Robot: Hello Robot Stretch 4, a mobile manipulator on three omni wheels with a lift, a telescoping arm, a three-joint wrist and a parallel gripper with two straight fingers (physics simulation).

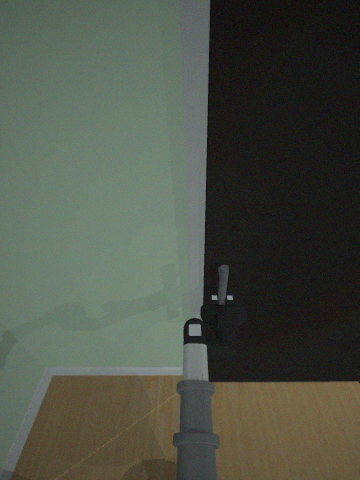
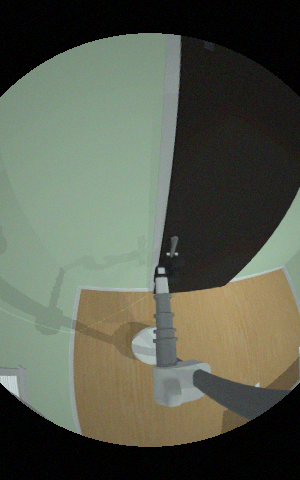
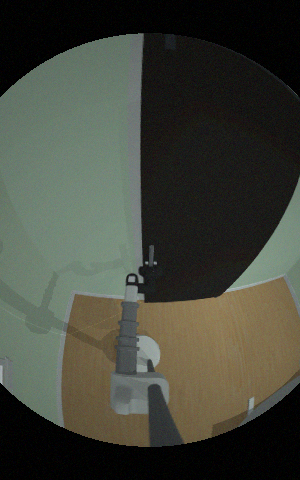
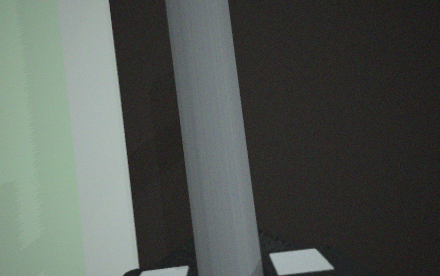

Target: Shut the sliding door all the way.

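Where they show: gripper, fingertip midpoint: [image 2: 170, 246]; robot's base, link origin: [image 2: 151, 344] [image 3: 139, 352].
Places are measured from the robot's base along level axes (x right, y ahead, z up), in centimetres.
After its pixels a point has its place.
Note:
The sliding door [image 1: 285, 150] @[x 21.3, y 62.1, z 134.9 cm] [image 2: 230, 150] @[x 28.4, y 62.2, z 151.1 cm] [image 3: 200, 150] @[x 27.4, y 62.2, z 151.1 cm] [image 4: 350, 125] @[x 17.9, y 62.1, z 95.6 cm] is a tall, near-black panel on the right. Its left edge overlaps the pale door frame [image 1: 195, 125] @[x 1.3, y 66.2, z 140.0 cm] [image 2: 168, 115] @[x 1.0, y 66.2, z 160.4 cm] [image 3: 135, 115] @[x 1.9, y 66.2, z 164.2 cm] [image 4: 97, 125] @[x 0.6, y 66.2, z 98.1 cm], and no gap shows between them. A grey upright bar handle [image 1: 223, 280] @[x 9.2, y 55.0, z 99.5 cm] [image 2: 174, 244] @[x 9.4, y 55.0, z 99.3 cm] [image 3: 151, 254] @[x 9.7, y 55.0, z 98.4 cm] [image 4: 212, 125] @[x 9.4, y 55.0, z 96.1 cm] stands on the door near that edge. My gripper [image 1: 222, 298] [image 2: 172, 254] [image 3: 151, 263] [image 4: 229, 249] @[x 9.5, y 61.9, z 89.1 cm] is shut on the handle, with one light-tipped finger on each side of it. The fingers' lower parts are dark and hard to make out.
A green wall [image 1: 90, 175] @[x -27.0, y 67.0, z 128.7 cm] [image 2: 85, 175] @[x -35.2, y 66.8, z 134.5 cm] [image 3: 75, 175] @[x -27.9, y 67.0, z 140.0 cm] [image 4: 35, 100] @[x -4.5, y 67.4, z 100.9 cm] stands left of the frame and carries the arm's shadow. A wooden floor [image 1: 280, 430] @[x 44.4, y 40.0, z -2.8 cm] [image 2: 235, 330] @[x 107.0, y -4.2, z -2.8 cm] [image 3: 210, 345] @[x 80.3, y -0.5, z -2.8 cm] lies below. My telescoping arm [image 1: 196, 415] @[x 0.3, y 21.7, z 100.1 cm] [image 2: 165, 320] @[x 0.5, y 15.8, z 100.4 cm] [image 3: 128, 330] @[x 0.8, y 15.1, z 100.4 cm] reaches forward to the door.

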